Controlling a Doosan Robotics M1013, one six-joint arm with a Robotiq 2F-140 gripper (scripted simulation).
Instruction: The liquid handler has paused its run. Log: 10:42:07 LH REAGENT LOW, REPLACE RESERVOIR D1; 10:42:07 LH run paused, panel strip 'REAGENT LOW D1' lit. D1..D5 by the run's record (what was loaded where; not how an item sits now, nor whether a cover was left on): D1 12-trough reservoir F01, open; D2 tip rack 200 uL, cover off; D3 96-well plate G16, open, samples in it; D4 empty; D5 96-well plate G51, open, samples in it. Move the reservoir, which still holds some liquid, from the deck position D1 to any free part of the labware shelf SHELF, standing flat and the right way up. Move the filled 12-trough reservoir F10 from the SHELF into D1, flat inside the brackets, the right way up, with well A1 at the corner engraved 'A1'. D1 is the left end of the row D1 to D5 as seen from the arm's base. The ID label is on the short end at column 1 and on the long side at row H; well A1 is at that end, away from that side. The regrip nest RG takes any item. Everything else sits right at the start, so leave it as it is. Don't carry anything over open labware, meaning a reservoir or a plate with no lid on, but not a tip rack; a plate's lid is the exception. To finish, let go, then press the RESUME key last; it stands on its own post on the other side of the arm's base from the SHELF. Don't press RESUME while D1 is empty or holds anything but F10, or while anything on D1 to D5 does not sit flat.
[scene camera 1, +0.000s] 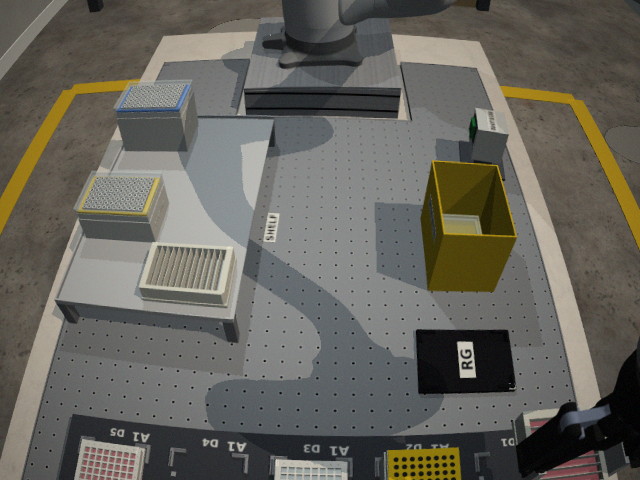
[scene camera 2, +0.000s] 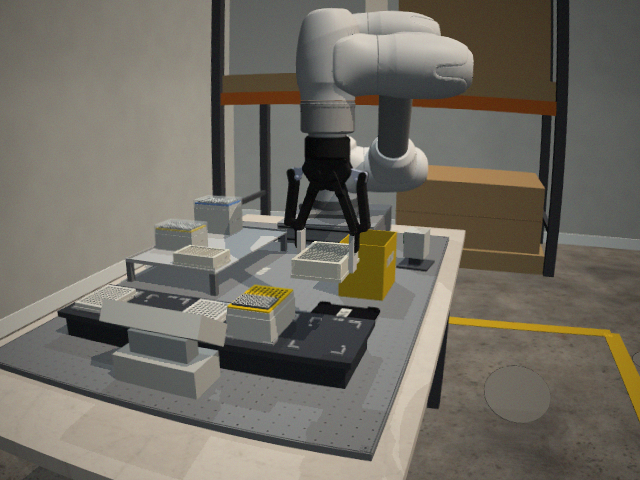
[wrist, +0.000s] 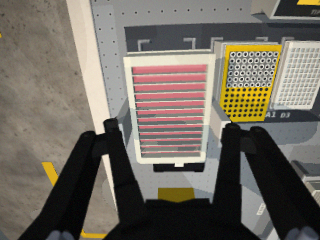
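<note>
I can see my gripper (scene camera 2: 326, 268), and the wrist view shows my gripper too (wrist: 169, 106). There is a yellow bin (scene camera 1: 454, 262), which I find again at (scene camera 2: 375, 274). A blue-topped box (scene camera 1: 149, 134) shows itself to me as well, also at (scene camera 2: 225, 222), though in the wrist view the box is out of frame. I see a shelf (scene camera 1: 212, 189) and a pale 12-trough reservoir (scene camera 1: 207, 293), and with them a resume post (scene camera 2: 416, 240).
</note>
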